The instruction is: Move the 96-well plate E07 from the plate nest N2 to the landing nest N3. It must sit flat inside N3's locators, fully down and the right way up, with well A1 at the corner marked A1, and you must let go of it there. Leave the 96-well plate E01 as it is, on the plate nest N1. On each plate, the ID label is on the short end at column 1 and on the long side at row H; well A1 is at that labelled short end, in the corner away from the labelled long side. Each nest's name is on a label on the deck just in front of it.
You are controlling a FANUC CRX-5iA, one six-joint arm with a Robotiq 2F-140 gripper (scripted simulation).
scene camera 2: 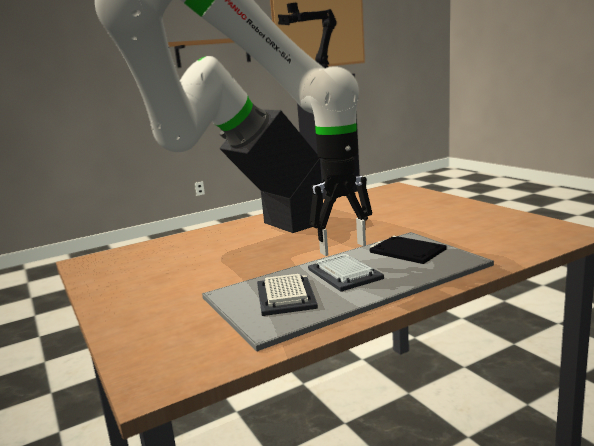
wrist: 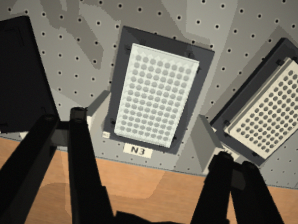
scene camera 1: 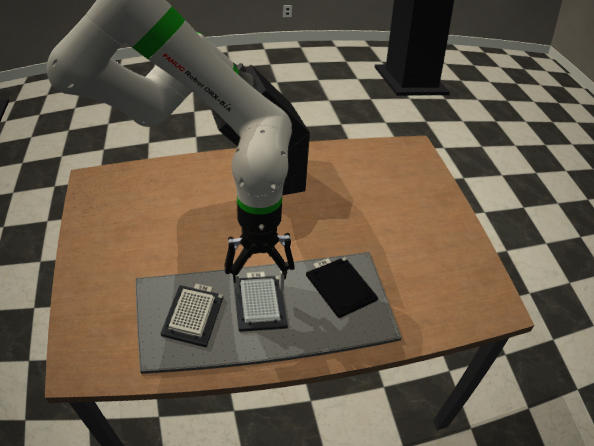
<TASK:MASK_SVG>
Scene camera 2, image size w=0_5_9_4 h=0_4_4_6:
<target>my gripper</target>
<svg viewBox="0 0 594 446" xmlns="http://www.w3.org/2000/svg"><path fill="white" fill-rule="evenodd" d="M354 157L339 161L322 159L323 181L321 184L311 186L313 196L309 225L318 229L320 253L324 256L329 256L327 229L325 228L333 204L341 196L347 197L358 217L356 218L357 243L366 246L365 221L368 220L368 216L372 215L372 209L366 188L367 178L360 175L355 177ZM355 183L357 185L361 205L353 190Z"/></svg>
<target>plate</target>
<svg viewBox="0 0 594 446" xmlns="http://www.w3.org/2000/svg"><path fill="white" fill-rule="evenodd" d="M318 261L319 268L336 279L339 277L342 283L346 282L346 278L352 281L369 276L371 271L374 274L373 268L347 254Z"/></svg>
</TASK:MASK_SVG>
